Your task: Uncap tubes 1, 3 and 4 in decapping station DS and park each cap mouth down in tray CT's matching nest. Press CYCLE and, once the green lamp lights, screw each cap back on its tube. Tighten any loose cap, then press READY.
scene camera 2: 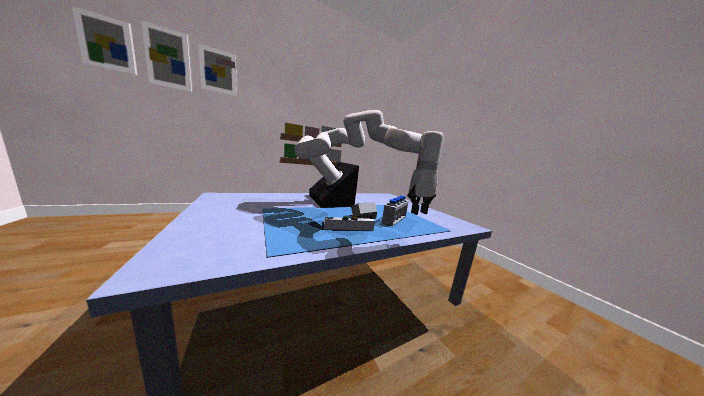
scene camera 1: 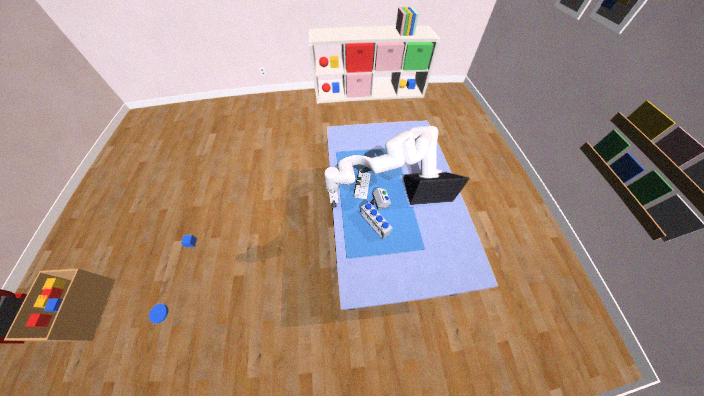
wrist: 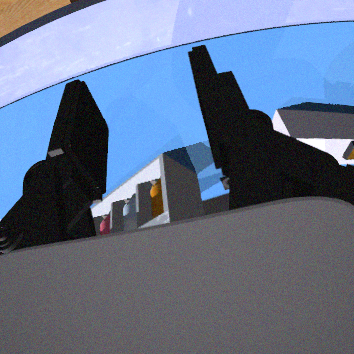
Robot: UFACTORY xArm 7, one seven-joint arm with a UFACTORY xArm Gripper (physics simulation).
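Where they show: gripper, fingertip midpoint: [scene camera 2: 419, 213] [scene camera 1: 333, 203] [wrist: 143, 89]; arm's base, link origin: [scene camera 2: 334, 178] [scene camera 1: 428, 176].
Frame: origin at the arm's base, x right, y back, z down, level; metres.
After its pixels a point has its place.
Decapping station DS [scene camera 1: 372, 223] @(x -0.164, y -0.416, z 0.152 m) [scene camera 2: 395, 213] @(x -0.126, y -0.435, z 0.107 m) [wrist: 182, 187] @(x -0.069, y -0.444, z 0.120 m) is a white block with a row of several blue caps [scene camera 1: 379, 218] @(x -0.195, y -0.393, z 0.035 m) [scene camera 2: 397, 199] @(x -0.146, y -0.417, z 0.038 m) on top. Its windows show red, pale and orange tube contents in the wrist view; the caps are hidden there. Tray CT [scene camera 1: 362, 189] @(x 0.103, y -0.408, z 0.152 m) [scene camera 2: 348, 224] @(x 0.160, y -0.430, z 0.132 m) [wrist: 320, 123] @(x 0.096, y -0.459, z 0.134 m) is a low white block with small coloured marks. A white control box [scene camera 1: 381, 200] @(x -0.057, y -0.330, z 0.078 m) [scene camera 2: 364, 209] @(x 0.008, y -0.345, z 0.102 m) has a green lamp [scene camera 1: 384, 192] @(x 0.004, y -0.288, z 0.089 m) and blue button; whether the lamp is lit cannot be told. My gripper [scene camera 1: 334, 204] @(x -0.030, y -0.630, z 0.035 m) [scene camera 2: 420, 211] @(x -0.030, y -0.630, z 0.035 m) [wrist: 143, 89] @(x -0.030, y -0.630, z 0.035 m) is partly open and empty, beside the station, above the table's edge side.
The blue mat [scene camera 1: 360, 245] @(x -0.285, y -0.528, z 0.157 m) [scene camera 2: 285, 242] @(x 0.429, y -0.445, z 0.156 m) lies under the station, tray and box on the pale table [scene camera 1: 415, 280] @(x -0.563, y -0.281, z 0.160 m) [scene camera 2: 200, 250] @(x 0.659, y -0.398, z 0.159 m). The black arm base [scene camera 1: 435, 191] @(x -0.112, y 0.002, z 0.015 m) [scene camera 2: 340, 187] @(x 0.018, y -0.111, z 0.035 m) stands behind the control box. The arm reaches over the tray's far end in scene camera 1.
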